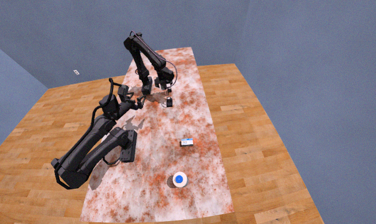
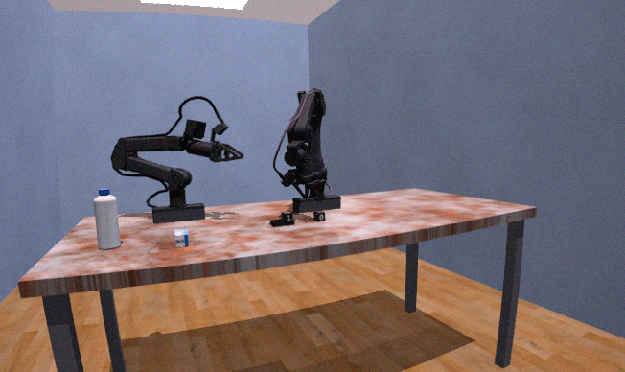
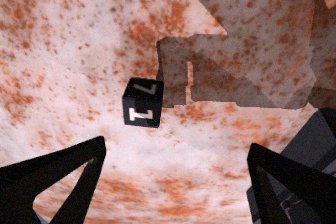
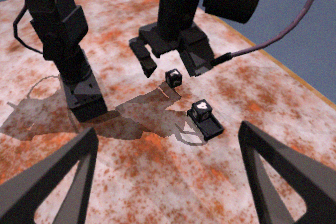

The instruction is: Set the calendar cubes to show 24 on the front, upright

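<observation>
Right now my left hand is 40 mm short of the black tray, 120 mm to the left of it and 70 mm above it. Round my left hand: white box (180 mm ahead, 460 mm to the right, 60 mm below); then white bottle (160 mm ahead, 670 mm to the right).
</observation>
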